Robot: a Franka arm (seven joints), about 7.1 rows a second.
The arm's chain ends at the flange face. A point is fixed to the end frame.
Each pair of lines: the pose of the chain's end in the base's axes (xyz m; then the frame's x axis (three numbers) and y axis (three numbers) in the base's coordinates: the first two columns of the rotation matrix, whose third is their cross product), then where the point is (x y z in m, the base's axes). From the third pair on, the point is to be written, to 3 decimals.
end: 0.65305 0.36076 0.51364 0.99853 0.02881 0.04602 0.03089 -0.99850 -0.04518
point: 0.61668 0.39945 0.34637
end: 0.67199 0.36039 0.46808 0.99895 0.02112 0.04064 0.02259 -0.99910 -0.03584
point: 0.63507 0.39779 0.30064
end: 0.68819 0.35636 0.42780 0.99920 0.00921 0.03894 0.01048 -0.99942 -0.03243
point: 0.651 0.394 0.260
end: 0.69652 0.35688 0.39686 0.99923 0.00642 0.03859 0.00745 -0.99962 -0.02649
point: 0.660 0.393 0.229
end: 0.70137 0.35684 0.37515 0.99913 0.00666 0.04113 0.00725 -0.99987 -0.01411
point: 0.665 0.391 0.207
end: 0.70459 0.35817 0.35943 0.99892 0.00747 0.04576 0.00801 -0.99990 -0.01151
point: 0.669 0.392 0.191
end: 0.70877 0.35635 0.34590 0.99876 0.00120 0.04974 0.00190 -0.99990 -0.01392
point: 0.674 0.391 0.177
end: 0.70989 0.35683 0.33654 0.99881 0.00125 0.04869 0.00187 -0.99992 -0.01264
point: 0.675 0.391 0.168
